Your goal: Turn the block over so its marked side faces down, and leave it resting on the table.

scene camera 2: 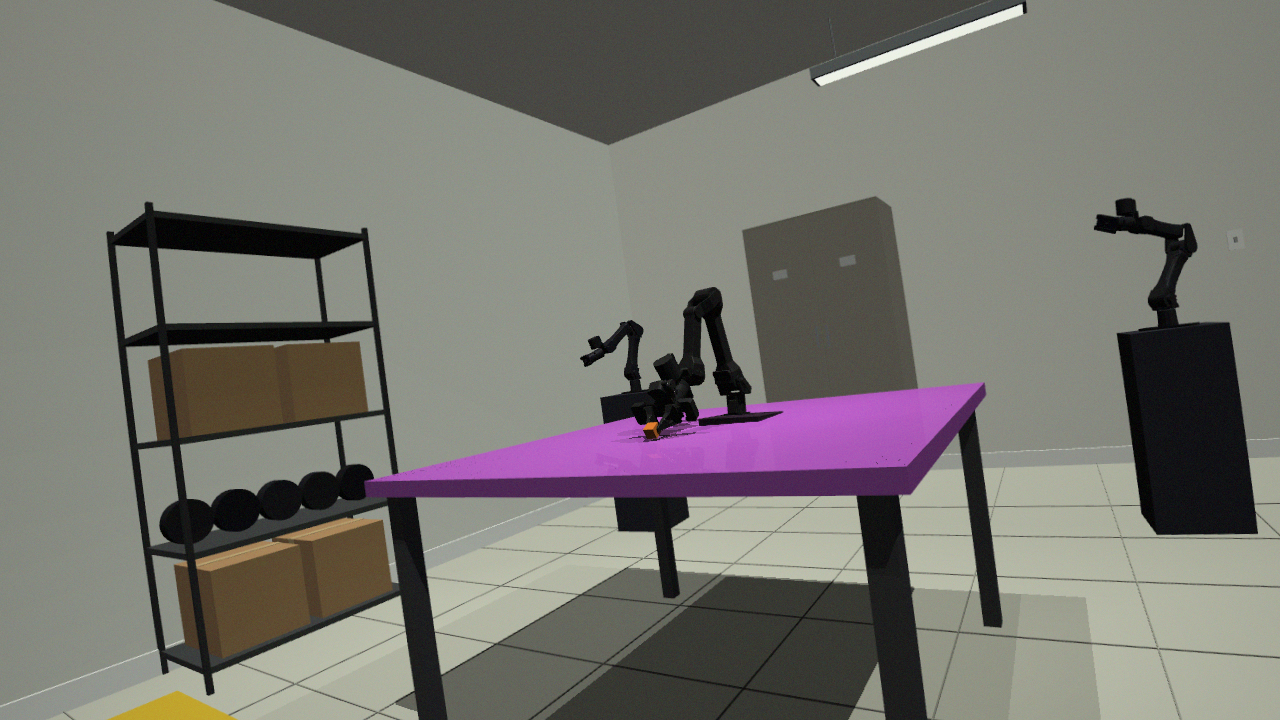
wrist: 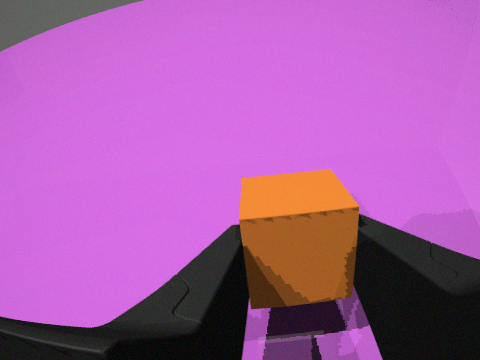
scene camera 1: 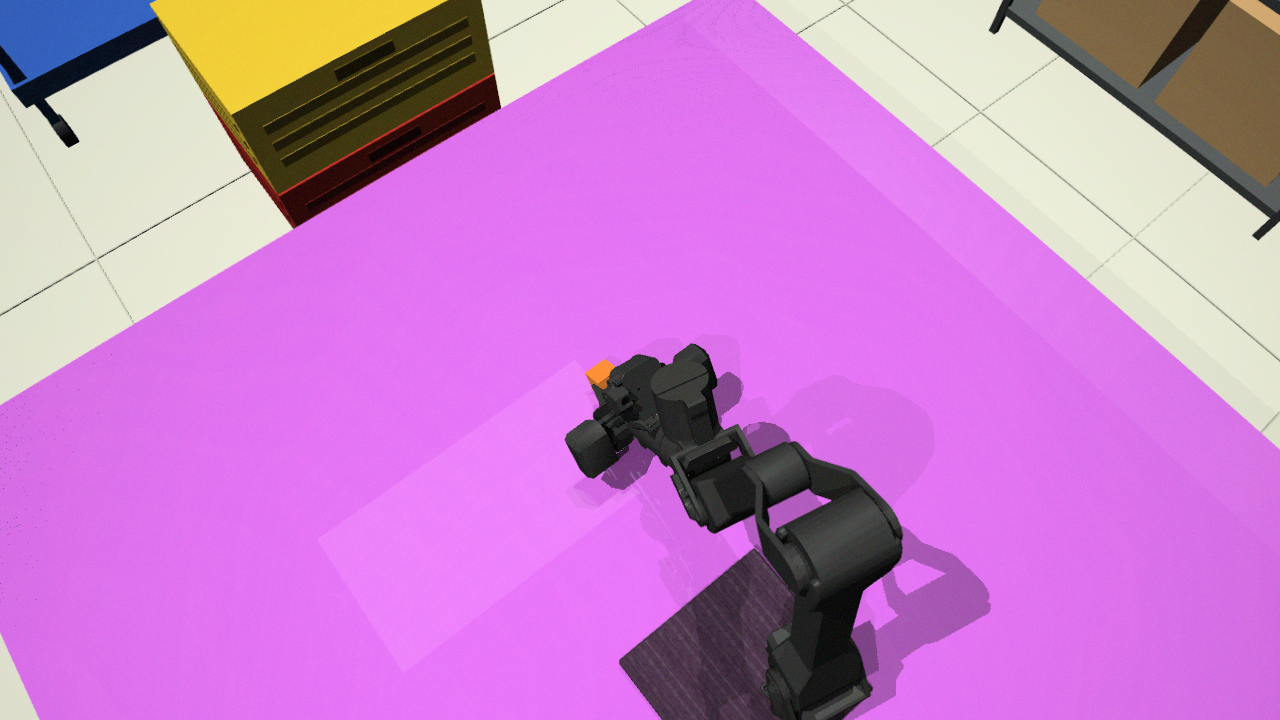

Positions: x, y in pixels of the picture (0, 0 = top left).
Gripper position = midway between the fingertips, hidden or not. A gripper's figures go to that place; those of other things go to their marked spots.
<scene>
The gripper (wrist: 294, 232) is 0.10 m from the lens. A block (wrist: 299, 231): 0.08 m from the lens.
</scene>
